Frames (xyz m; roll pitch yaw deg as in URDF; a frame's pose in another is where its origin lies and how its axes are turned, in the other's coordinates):
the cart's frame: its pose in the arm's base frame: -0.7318 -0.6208 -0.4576 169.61 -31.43 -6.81
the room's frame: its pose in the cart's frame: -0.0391 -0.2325 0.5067 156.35 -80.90 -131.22
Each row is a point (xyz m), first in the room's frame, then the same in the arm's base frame.
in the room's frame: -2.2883 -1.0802 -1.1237
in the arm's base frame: -0.0276 0.0586 1.7337
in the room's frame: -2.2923 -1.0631 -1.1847
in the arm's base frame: 0.0072 0.0125 1.7600
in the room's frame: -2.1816 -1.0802 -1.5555
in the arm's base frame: 0.3382 -0.1809 1.8148
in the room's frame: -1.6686 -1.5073 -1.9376
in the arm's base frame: 1.0597 -0.0798 1.5681
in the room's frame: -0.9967 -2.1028 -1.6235
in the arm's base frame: 1.4174 0.5125 0.9155
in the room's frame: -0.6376 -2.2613 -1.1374
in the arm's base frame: 1.2886 0.8623 0.4140
